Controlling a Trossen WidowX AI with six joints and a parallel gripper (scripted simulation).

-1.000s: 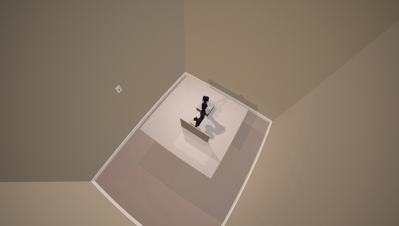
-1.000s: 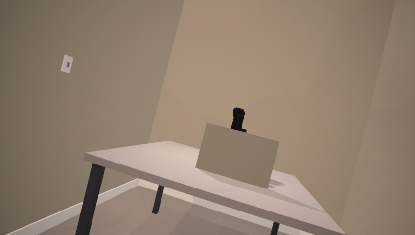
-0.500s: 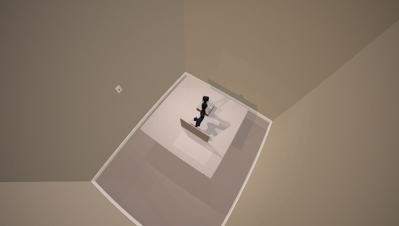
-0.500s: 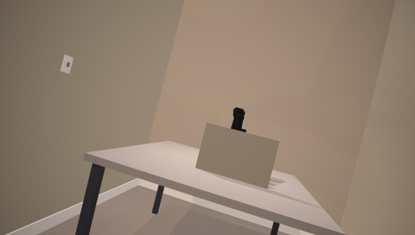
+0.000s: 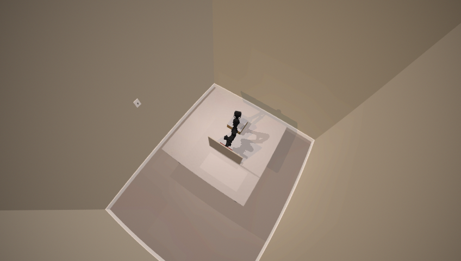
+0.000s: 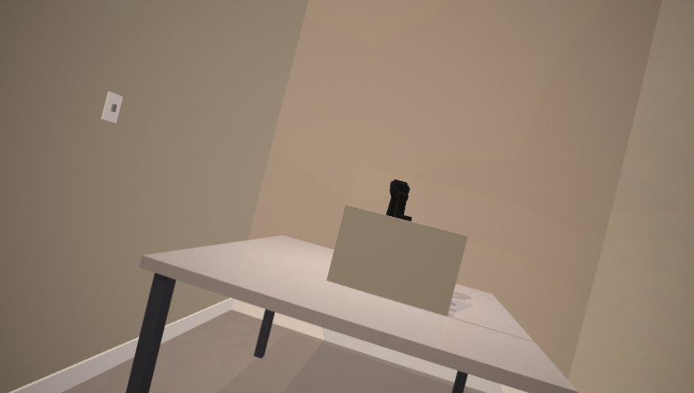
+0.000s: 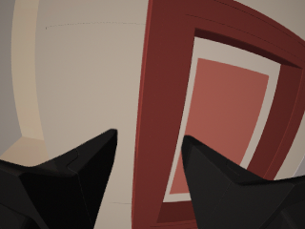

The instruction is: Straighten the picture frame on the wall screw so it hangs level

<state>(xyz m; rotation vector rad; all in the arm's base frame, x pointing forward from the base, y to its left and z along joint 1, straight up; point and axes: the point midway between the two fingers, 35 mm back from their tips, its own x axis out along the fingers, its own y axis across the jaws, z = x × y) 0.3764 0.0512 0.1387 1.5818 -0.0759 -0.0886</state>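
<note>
My gripper tip is now 50 mm above the picture frame and 10 mm short of it. Also, from my gripper tip: wall panel 60 mm below, 20 mm ahead, 10 mm to the left.
</note>
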